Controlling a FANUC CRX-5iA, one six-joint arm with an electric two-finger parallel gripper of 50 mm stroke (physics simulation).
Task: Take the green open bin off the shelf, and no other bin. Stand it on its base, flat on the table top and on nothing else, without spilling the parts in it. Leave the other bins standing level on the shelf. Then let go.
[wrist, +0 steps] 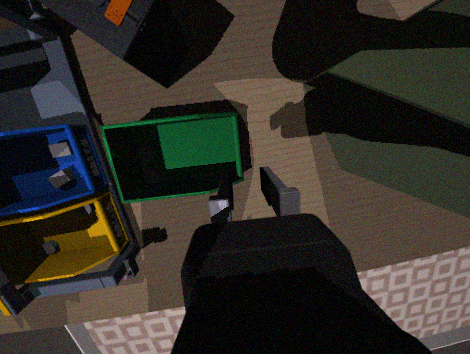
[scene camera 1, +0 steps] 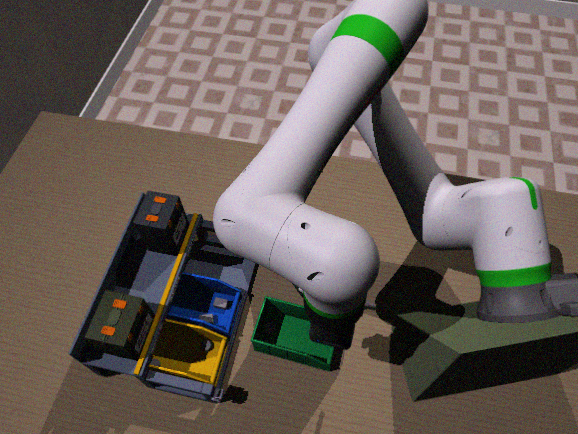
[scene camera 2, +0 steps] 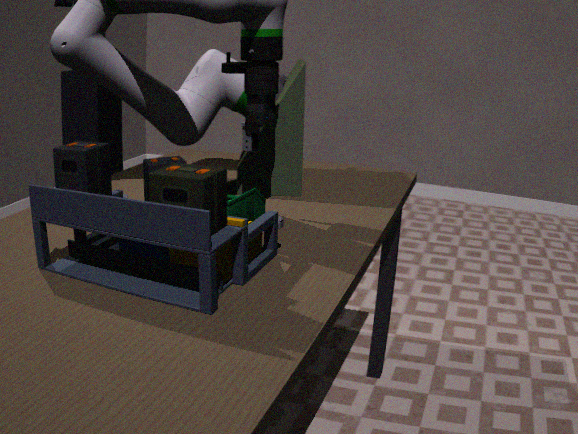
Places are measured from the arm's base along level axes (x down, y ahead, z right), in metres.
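Pixels of known places: gripper, fingertip midpoint: [wrist: 246, 180] [scene camera 2: 251, 149]; arm's base, link origin: [scene camera 1: 519, 312].
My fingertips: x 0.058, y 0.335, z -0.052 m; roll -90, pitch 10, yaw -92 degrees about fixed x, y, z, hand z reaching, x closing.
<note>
For each thing: its top centre in the pictures, then the offset to it from my fingertips. "*": a spot on its surface instead.
- green open bin, top centre: [wrist: 177, 159] [scene camera 1: 297, 328] [scene camera 2: 227, 188] dx +0.076, dy +0.075, dz +0.028 m
- blue bin, top centre: [scene camera 1: 194, 296] dx +0.070, dy +0.302, dz +0.072 m
- yellow bin, top centre: [scene camera 2: 216, 222] [wrist: 36, 251] [scene camera 1: 177, 346] dx +0.070, dy +0.314, dz -0.040 m
- olive box, top centre: [scene camera 2: 187, 169] [scene camera 1: 113, 317] dx -0.048, dy +0.413, dz -0.030 m
- black box, top centre: [scene camera 2: 81, 144] [scene camera 1: 156, 208] dx -0.073, dy +0.384, dz +0.199 m
- dark box, surface spot: [wrist: 170, 55] * dx +0.097, dy +0.044, dz +0.149 m
The green open bin [scene camera 1: 292, 335] [scene camera 2: 248, 207] [wrist: 200, 142] stands upright on its base on the table top, beside the shelf [scene camera 1: 185, 392] [scene camera 2: 120, 212] [wrist: 75, 286], and looks level. Much of its inside is in shadow; faint dark shapes show there, too dark to make out as parts. My gripper [scene camera 2: 250, 146] [wrist: 246, 180] is partly open and empty, raised above the bin's far end from the shelf. The arm hides its fingers in scene camera 1. The blue bin [scene camera 1: 230, 316] [wrist: 30, 187] and the yellow bin [scene camera 1: 212, 367] [wrist: 70, 255] sit side by side on the shelf, with small parts inside.
An olive box [scene camera 1: 115, 320] [scene camera 2: 187, 187] and a black box [scene camera 1: 160, 215] [scene camera 2: 82, 165] stand at the shelf's rear. Another dark box [wrist: 170, 55] with an orange latch stands on the table near the green bin. A large green wedge-shaped block [scene camera 1: 490, 370] [scene camera 2: 292, 140] [wrist: 415, 70] stands beyond the bin.
</note>
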